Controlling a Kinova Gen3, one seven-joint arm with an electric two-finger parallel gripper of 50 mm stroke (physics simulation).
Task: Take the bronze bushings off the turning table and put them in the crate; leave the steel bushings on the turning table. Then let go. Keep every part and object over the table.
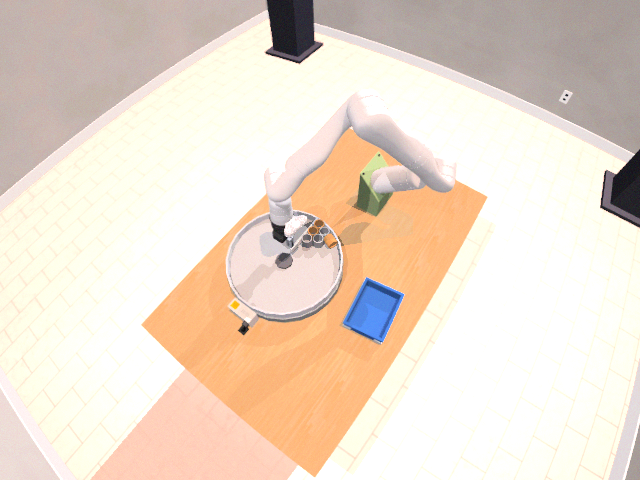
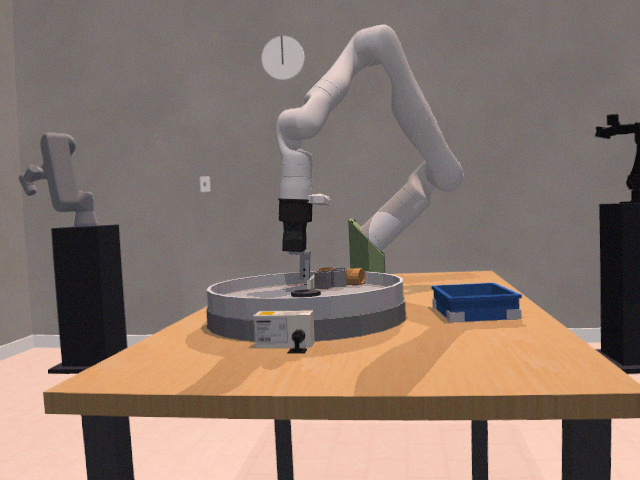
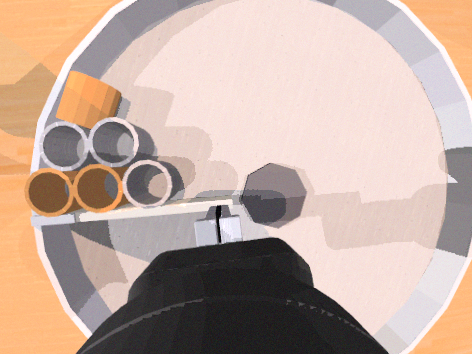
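Seen in the pictures: gripper, fingertip midpoint: (image 1: 290,245) (image 2: 304,279) (image 3: 220,218); arm's base, link origin: (image 1: 379,181) (image 2: 370,240).
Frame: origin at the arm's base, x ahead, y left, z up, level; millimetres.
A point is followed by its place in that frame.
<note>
My gripper (image 1: 290,245) @(x 386, y -153, z -60 mm) (image 2: 306,277) @(x 386, y -153, z -60 mm) (image 3: 220,218) @(x 386, y -153, z -60 mm) is shut, with no part visible between its fingers; the tips are low over the turning table (image 1: 289,294) @(x 537, y -55, z -87 mm) (image 2: 361,307) @(x 613, y -23, z -88 mm) (image 3: 325,100) @(x 507, y -58, z -88 mm), right beside the inner end of a pale bar (image 3: 150,209) @(x 333, y -135, z -50 mm). One bronze bushing (image 1: 330,241) @(x 300, y -36, z -52 mm) (image 2: 355,275) @(x 312, y -40, z -64 mm) (image 3: 89,99) @(x 299, y -44, z -52 mm) lies on its side by the rim. Two bronze bushings (image 3: 27,192) @(x 241, y -109, z -50 mm) (image 3: 98,210) @(x 293, y -131, z -50 mm) stand upright along the bar's other side, beside a steel bushing (image 3: 176,187) @(x 352, y -123, z -69 mm). Two more steel bushings (image 3: 43,145) @(x 260, y -75, z -51 mm) (image 3: 145,145) @(x 332, y -83, z -65 mm) stand between them and the lying one. The blue crate (image 1: 392,317) @(x 422, y 285, z -91 mm) (image 2: 480,311) @(x 516, y 214, z -122 mm) shows no bushing inside.
A dark hub (image 1: 283,260) @(x 443, y -146, z -79 mm) (image 2: 305,292) @(x 455, y -145, z -80 mm) (image 3: 275,192) @(x 442, y -142, z -80 mm) is at the table's centre. A raised wall rings the turning table. A white box (image 1: 242,312) @(x 679, y -151, z -83 mm) (image 2: 283,329) @(x 694, y -158, z -108 mm) and a small black knob (image 1: 243,328) @(x 717, y -132, z -131 mm) (image 2: 297,338) @(x 723, y -131, z -118 mm) are at its front. The green arm mount (image 1: 369,196) @(x 57, y -9, z -37 mm) (image 2: 366,255) @(x 57, y -13, z -40 mm) stands behind.
</note>
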